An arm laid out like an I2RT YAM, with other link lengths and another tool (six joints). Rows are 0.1 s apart.
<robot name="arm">
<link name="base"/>
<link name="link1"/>
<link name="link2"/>
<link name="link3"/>
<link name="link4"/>
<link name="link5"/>
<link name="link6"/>
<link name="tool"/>
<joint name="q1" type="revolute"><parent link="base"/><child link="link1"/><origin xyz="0 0 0.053" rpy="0 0 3.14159"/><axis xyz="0 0 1"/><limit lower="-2.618" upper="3.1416"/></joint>
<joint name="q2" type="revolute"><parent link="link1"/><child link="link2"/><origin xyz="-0.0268 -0.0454 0.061" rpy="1.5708 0 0"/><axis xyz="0 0 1"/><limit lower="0" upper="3.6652"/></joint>
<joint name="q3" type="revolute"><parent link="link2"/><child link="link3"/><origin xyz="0.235 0 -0.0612" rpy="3.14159 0 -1.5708"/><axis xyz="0 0 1"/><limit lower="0" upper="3.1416"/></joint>
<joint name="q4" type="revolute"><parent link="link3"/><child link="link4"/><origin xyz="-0.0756 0.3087 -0.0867" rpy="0 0 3.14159"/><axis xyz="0 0 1"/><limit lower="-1.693" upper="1.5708"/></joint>
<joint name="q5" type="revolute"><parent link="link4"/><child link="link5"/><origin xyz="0.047 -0.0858 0.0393" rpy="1.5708 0 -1.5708"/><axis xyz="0 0 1"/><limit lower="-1.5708" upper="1.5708"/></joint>
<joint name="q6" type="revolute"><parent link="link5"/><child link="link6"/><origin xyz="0.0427 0 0.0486" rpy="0 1.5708 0"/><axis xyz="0 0 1"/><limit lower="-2.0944" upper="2.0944"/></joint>
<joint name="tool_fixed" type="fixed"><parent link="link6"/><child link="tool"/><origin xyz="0.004 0.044 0.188" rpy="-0.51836 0 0.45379"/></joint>
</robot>
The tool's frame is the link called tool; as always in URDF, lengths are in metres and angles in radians.
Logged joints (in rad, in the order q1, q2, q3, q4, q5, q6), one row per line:
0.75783, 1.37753, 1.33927, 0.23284, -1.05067, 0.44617
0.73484, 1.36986, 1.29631, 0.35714, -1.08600, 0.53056
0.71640, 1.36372, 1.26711, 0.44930, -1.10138, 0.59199
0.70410, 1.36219, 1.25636, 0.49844, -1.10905, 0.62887
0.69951, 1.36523, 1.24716, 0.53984, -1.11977, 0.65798
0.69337, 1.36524, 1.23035, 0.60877, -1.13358, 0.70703
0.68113, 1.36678, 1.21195, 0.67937, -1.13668, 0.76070
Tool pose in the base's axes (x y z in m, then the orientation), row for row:
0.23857, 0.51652, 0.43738, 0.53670, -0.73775, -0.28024, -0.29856
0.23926, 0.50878, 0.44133, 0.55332, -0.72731, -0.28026, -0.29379
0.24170, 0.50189, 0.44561, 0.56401, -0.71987, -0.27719, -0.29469
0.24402, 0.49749, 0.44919, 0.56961, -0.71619, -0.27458, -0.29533
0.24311, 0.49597, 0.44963, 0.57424, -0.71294, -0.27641, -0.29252
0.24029, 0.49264, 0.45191, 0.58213, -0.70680, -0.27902, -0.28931
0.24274, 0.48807, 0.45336, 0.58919, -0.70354, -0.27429, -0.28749
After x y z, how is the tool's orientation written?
As a quaternion, w x y z.
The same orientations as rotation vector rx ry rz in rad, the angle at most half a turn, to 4 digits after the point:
-1.7562, -0.6671, -0.7107
-1.7192, -0.6625, -0.6944
-1.6939, -0.6523, -0.6934
-1.6813, -0.6446, -0.6933
-1.6705, -0.6476, -0.6854
-1.6507, -0.6516, -0.6757
-1.6383, -0.6387, -0.6694

